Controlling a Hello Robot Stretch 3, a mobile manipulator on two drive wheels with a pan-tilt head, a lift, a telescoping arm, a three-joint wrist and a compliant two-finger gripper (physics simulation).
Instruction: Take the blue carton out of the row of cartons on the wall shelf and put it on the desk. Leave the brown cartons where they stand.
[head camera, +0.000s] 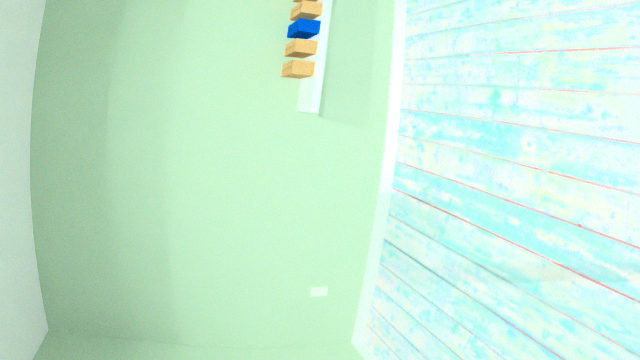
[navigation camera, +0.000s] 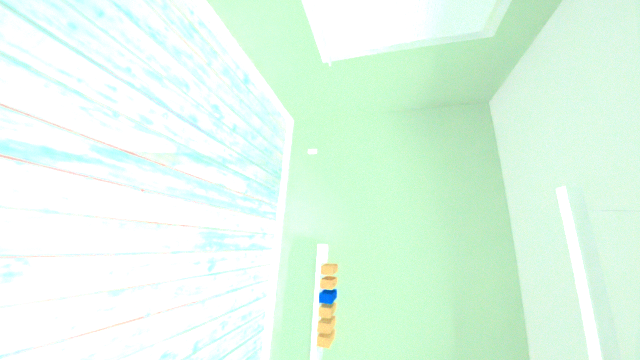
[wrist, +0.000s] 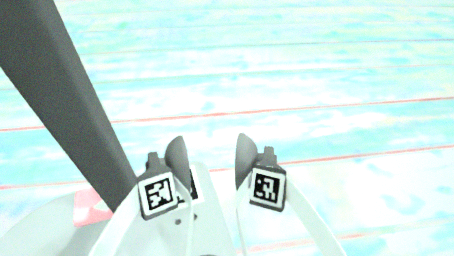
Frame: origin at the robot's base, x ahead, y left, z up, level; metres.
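Seen in the pictures: gripper, fingertip midpoint: (wrist: 211, 153).
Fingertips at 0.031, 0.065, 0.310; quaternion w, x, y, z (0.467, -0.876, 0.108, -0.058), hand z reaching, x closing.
Observation:
A point is followed by its place in that frame, as x, y, z.
The blue carton (head camera: 304, 28) @(2.026, -0.882, 0.754) (navigation camera: 328, 296) @(2.026, -0.878, 0.759) stands in a row of brown cartons on the white wall shelf (head camera: 315, 95) @(2.097, -0.511, 0.648) (navigation camera: 322, 252) @(2.133, -0.503, 0.669). In the head camera view, brown cartons (head camera: 301, 48) @(2.051, -0.762, 0.755) (head camera: 298, 69) @(2.075, -0.642, 0.755) stand below it in the picture and another brown carton (head camera: 306, 10) @(2.002, -0.994, 0.758) above it. In the navigation camera view, two brown cartons (navigation camera: 329, 269) @(2.075, -0.644, 0.756) (navigation camera: 328, 282) @(2.050, -0.759, 0.752) are on one side and several on the other. My gripper (wrist: 211, 153) @(0.031, 0.065, 0.311) is open and empty, with its fingers apart over the floor in the wrist view. The desk does not show in these views.
A dark mast (wrist: 65, 95) @(-0.059, 0.116, 0.349) and the pale robot base (wrist: 205, 215) @(0.024, 0.082, 0.160) are beside and below the gripper in the wrist view. A white wall plate (head camera: 319, 291) @(2.591, 0.636, 0.398) (navigation camera: 312, 151) @(2.591, 0.637, 0.401) is on the green wall. A white bar (navigation camera: 580, 270) @(1.186, -0.259, 2.078) runs along the wall at the right of the navigation view.

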